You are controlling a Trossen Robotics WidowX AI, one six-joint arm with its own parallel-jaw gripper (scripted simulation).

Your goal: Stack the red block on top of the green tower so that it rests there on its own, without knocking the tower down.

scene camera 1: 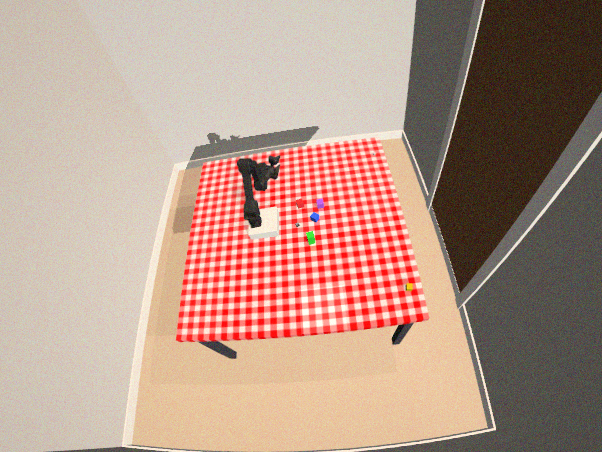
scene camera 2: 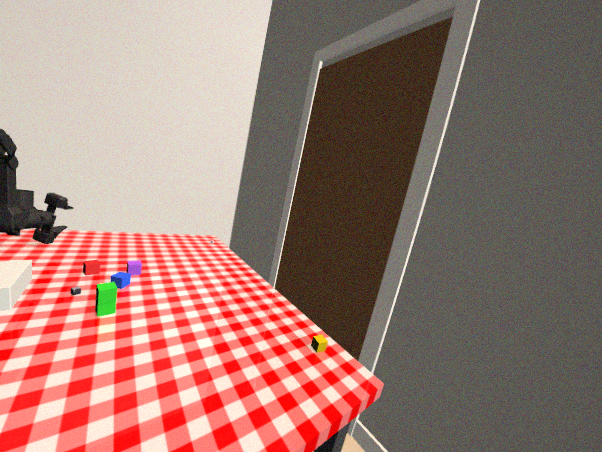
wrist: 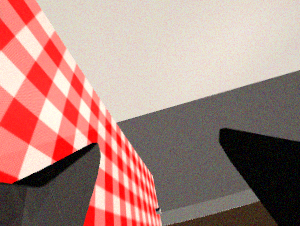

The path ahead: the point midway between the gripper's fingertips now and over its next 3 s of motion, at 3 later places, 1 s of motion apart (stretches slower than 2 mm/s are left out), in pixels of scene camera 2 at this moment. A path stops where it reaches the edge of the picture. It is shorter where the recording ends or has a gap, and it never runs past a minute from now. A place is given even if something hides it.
The gripper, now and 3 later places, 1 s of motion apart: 69,217; 109,241; 94,244; 92,261
